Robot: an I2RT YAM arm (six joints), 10 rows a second.
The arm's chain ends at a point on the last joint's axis. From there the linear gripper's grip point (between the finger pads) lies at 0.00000 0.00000 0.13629 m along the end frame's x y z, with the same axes.
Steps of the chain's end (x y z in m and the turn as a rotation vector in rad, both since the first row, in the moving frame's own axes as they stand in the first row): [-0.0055, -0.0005, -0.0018, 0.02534, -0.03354, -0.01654]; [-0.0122, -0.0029, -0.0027, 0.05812, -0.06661, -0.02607]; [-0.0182, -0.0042, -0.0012, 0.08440, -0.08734, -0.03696]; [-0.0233, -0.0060, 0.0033, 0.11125, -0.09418, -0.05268]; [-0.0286, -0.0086, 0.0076, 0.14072, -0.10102, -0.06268]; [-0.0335, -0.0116, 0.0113, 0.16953, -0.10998, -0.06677]
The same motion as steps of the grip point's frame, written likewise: [-0.0101, -0.0039, -0.0019, 0.02534, -0.03354, -0.01654]; [-0.0214, -0.0107, -0.0032, 0.05812, -0.06661, -0.02607]; [-0.0303, -0.0155, -0.0022, 0.08440, -0.08734, -0.03696]; [-0.0365, -0.0208, 0.0019, 0.11125, -0.09418, -0.05268]; [-0.0429, -0.0272, 0.0056, 0.14072, -0.10102, -0.06268]; [-0.0491, -0.0340, 0.0085, 0.16953, -0.10998, -0.06677]
